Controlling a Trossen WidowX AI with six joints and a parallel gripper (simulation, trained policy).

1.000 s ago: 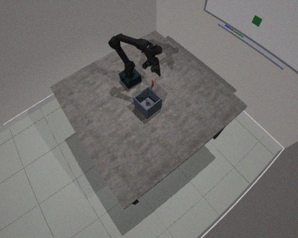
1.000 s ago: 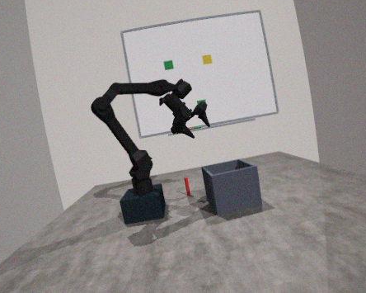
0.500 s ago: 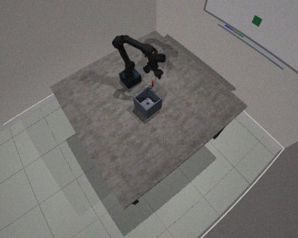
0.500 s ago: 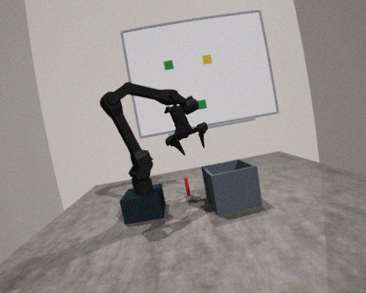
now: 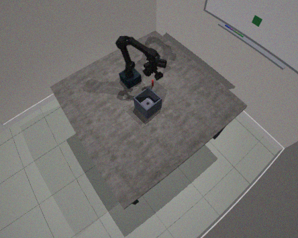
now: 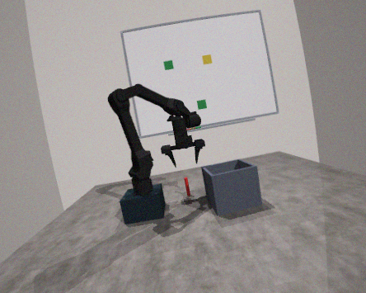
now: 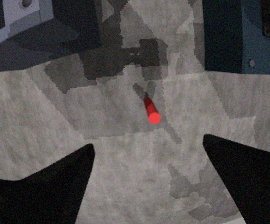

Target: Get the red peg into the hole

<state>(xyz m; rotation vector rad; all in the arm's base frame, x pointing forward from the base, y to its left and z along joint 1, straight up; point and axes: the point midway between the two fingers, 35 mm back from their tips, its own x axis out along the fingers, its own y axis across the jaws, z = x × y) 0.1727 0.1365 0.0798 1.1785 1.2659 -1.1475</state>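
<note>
The red peg is 10 mm behind my gripper tip and 90 mm below it. The rest, counted from my gripper tip: grey plate 150 mm ahead, 160 mm to the right, 90 mm below.
</note>
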